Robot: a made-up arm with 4 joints.
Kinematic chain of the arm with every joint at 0, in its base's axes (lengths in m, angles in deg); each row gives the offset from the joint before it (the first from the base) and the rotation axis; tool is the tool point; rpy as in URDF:
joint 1: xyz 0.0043 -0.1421 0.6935 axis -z
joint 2: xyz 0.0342 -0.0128 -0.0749 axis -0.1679 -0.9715 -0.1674
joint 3: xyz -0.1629 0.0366 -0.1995 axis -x
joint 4: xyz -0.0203 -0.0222 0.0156 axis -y
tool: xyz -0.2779 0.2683 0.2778 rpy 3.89 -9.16 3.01
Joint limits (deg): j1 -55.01..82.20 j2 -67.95..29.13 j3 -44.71..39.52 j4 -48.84..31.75
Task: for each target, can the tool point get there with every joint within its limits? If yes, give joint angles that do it. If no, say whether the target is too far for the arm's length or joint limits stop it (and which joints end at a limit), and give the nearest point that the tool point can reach.
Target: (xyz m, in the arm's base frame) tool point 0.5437 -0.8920 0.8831
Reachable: no: too far | nearest point 0.1557 -0.3526 0.8413 | short by 0.666 m
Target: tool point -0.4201 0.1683 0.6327
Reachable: yes | joints 7.63 7.21 -6.45 7.68
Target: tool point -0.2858 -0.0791 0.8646
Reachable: yes | joints -41.88 -6.14 -2.95 -38.50
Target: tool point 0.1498 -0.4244 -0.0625
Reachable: no: joint limits stop it (at a limit: joint 1, joint 2, joint 3, joint 4) | nearest point -0.4030 -0.2269 0.0902 | short by 0.607 m
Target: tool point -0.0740 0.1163 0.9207
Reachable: yes | joints 58.33 -9.95 -25.19 -21.67
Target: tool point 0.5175 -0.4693 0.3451
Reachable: no: joint limits stop it (at a limit: joint 1, joint 2, joint 3, joint 4) | nearest point 0.4701 -0.0437 0.4776 | short by 0.448 m
